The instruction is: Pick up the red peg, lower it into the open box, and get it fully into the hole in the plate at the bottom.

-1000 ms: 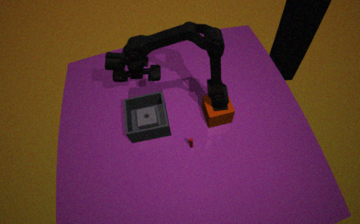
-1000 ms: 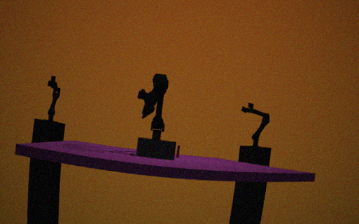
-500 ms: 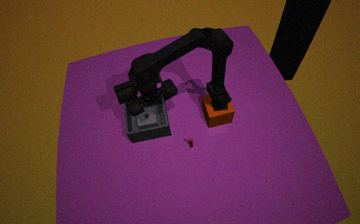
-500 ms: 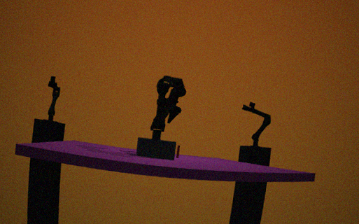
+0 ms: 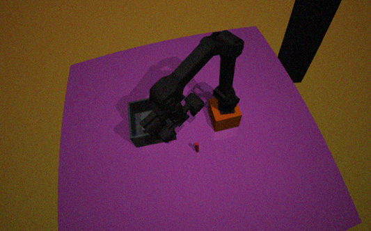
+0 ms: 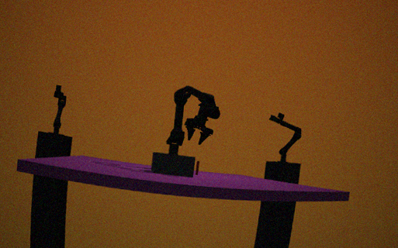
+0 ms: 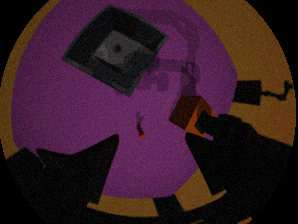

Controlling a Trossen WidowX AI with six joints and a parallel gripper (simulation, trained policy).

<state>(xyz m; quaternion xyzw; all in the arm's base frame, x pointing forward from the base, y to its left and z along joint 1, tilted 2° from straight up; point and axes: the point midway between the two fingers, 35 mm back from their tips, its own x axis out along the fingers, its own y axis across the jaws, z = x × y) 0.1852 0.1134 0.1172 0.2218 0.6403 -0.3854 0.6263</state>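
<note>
My gripper tip is now 140 mm above the small red peg, 40 mm to the right of it and 40 mm past it. The rest, counted from my gripper tip: dark grey box 150 mm below, 150 mm ahead, 110 mm to the right; grey plate 150 mm ahead, 130 mm below, 110 mm to the right.
</note>
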